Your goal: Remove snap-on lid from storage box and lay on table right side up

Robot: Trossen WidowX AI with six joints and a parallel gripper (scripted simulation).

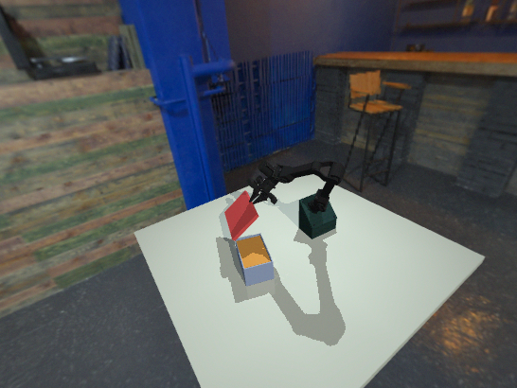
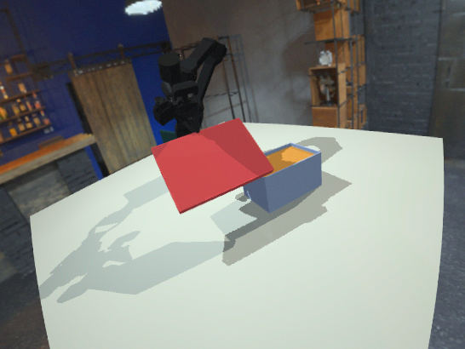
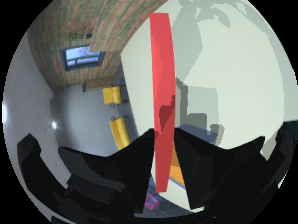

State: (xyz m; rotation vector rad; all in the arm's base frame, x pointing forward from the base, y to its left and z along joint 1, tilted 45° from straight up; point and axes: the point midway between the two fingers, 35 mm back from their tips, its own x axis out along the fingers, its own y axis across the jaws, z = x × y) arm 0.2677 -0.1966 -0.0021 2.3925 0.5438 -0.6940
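Right now the red lid is 60 mm ahead of my gripper tip, 50 mm below it and 20 mm to the right of it. Also, from my gripper tip: storage box 180 mm below, 170 mm to the left, 120 mm ahead.
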